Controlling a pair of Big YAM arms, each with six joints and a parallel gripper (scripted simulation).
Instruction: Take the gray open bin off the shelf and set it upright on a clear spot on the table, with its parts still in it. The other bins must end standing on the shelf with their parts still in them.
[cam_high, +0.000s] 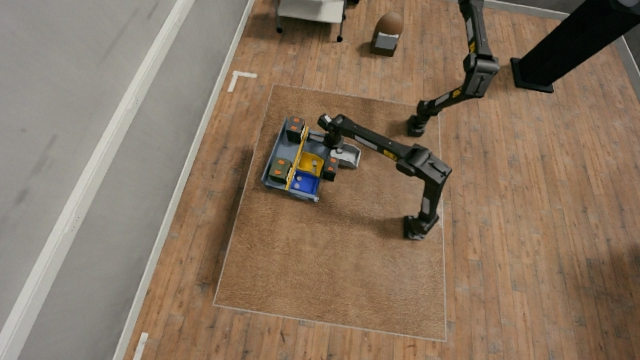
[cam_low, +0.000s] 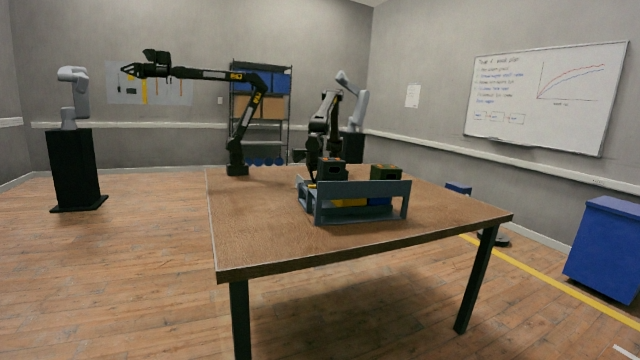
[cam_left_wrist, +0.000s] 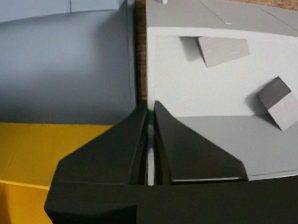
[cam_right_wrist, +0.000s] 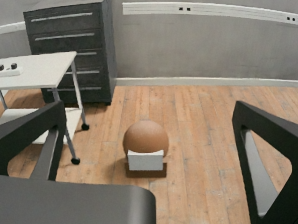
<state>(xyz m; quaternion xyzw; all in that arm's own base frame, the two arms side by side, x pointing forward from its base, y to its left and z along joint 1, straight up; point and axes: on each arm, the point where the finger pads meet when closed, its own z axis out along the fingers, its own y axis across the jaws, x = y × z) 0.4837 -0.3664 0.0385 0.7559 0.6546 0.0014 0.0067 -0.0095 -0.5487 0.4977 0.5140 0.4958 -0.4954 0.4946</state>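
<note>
Right now the gray open bin is 80 mm behind my left hand, 30 mm below it and 10 mm to the left of it. From my left hand the other things lie so: blue-gray shelf 150 mm ahead, 100 mm to the left, 10 mm below; then yellow bin 120 mm ahead, 100 mm to the left, 40 mm below; then blue bin 210 mm to the left, 130 mm ahead, 40 mm below.
</note>
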